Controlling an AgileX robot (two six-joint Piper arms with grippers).
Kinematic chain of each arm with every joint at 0, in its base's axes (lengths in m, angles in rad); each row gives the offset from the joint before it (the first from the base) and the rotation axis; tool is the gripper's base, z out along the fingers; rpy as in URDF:
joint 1: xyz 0 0 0.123 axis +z
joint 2: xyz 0 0 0 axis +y
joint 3: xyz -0.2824 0 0.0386 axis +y
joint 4: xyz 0.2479 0 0.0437 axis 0.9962 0 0.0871
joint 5: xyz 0 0 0 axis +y
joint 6: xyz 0.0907 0 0.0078 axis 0.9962 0 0.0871
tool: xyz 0 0 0 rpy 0 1.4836 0
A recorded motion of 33 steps. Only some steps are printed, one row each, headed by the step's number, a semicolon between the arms.
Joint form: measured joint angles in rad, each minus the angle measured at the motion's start. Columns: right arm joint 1, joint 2, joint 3, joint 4, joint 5, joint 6; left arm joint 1, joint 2, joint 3, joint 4, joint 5, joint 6.
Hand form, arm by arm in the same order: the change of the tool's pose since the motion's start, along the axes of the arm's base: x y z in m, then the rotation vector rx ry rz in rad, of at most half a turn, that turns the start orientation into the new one. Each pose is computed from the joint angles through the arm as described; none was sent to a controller.
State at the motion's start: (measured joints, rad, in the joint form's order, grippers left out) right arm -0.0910 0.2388 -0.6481 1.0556 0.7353 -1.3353; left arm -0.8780 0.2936 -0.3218 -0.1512 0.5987 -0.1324
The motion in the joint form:
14: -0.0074 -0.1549 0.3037 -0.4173 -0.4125 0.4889; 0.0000 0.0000 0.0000 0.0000 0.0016 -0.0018
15: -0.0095 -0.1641 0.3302 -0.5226 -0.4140 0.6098; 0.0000 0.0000 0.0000 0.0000 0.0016 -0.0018
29: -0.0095 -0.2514 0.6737 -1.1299 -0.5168 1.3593; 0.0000 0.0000 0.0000 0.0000 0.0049 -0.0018
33: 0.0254 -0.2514 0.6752 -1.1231 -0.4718 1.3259; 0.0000 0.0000 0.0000 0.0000 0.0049 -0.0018
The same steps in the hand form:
14: 0.0175 -0.0380 -0.0730 0.2095 0.0456 -0.4241; -0.0001 0.0000 -0.0001 0.0003 0.0023 0.0006
15: 0.0192 -0.0409 -0.0825 0.2259 0.0820 -0.4571; -0.0001 0.0000 -0.0001 0.0003 0.0023 0.0006
29: 0.0320 -0.0584 -0.1863 0.3669 0.2895 -0.6555; -0.0002 0.0001 -0.0004 0.0029 0.0044 0.0001
33: 0.0316 -0.0565 -0.1909 0.3240 0.3348 -0.6308; -0.0002 0.0001 -0.0004 0.0029 0.0044 0.0001

